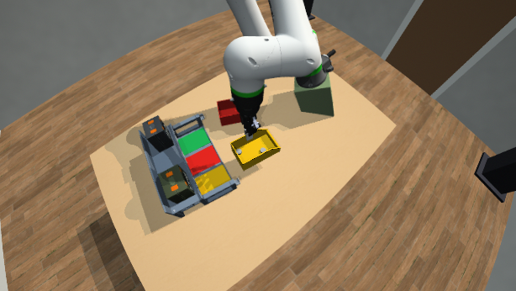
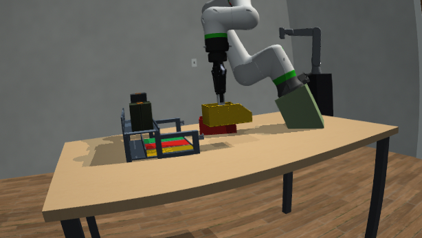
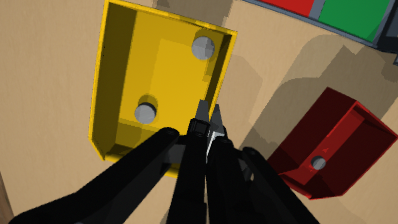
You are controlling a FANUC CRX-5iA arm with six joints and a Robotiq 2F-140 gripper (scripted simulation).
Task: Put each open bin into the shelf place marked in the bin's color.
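Right now my hand is 5 cm to the right of the yellow bin and 4 cm above it. From my hand the other things lie so: red bin (7 cm behind, 21 cm to the right, 12 cm below).
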